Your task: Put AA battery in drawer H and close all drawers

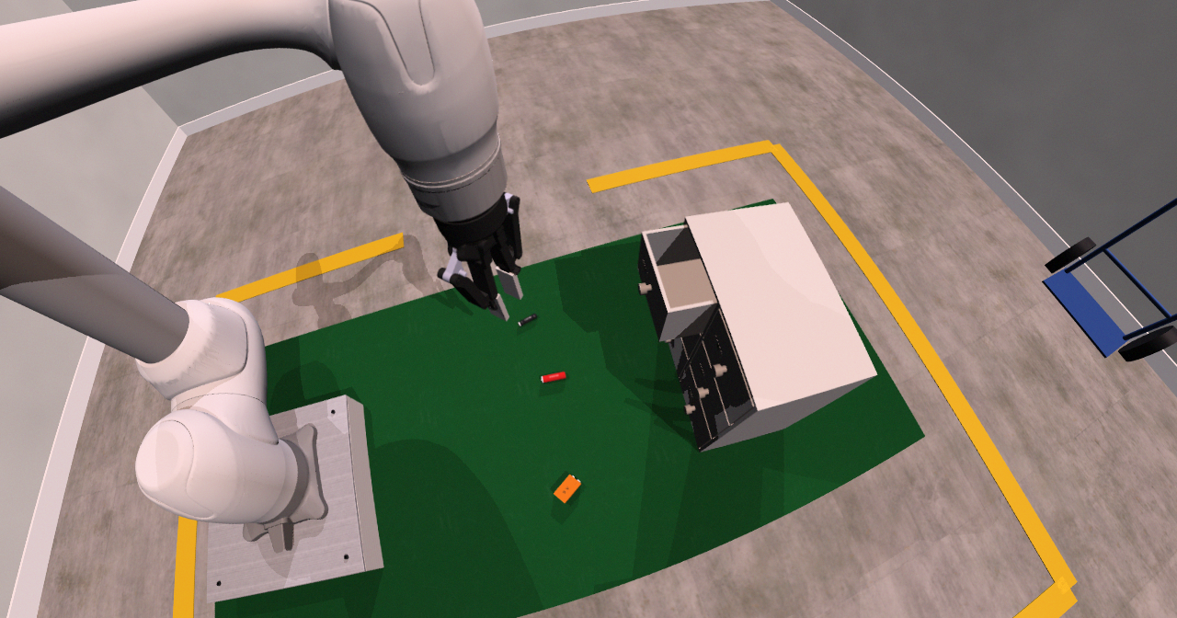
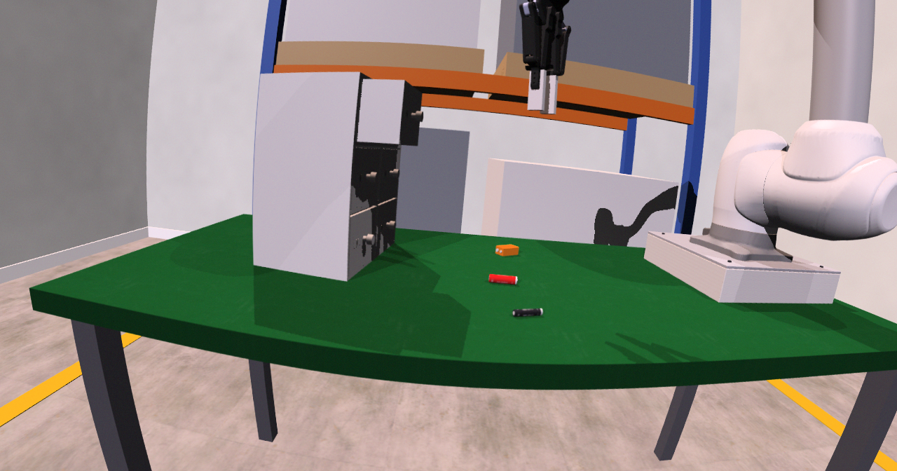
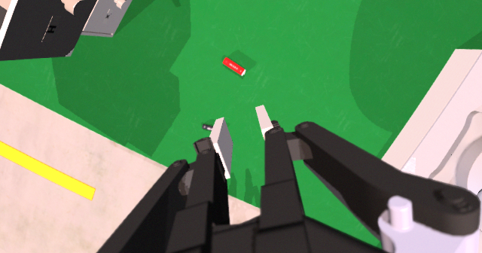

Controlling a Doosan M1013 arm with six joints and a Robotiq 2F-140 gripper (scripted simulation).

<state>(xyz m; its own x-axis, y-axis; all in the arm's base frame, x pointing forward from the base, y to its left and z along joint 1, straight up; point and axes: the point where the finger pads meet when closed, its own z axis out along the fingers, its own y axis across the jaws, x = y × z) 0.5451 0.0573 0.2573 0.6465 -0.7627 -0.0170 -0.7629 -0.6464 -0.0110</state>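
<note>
Right now my hand is 3 cm short of the red cylinder, 2 cm to the left of it and 32 cm above it. From my hand the other things lie so: black AA battery 2 cm ahead, 12 cm to the left, 32 cm below; drawer marked H 29 cm ahead, 6 cm to the right, 8 cm below; orange block 2 cm behind, 23 cm to the right, 32 cm below.
</note>
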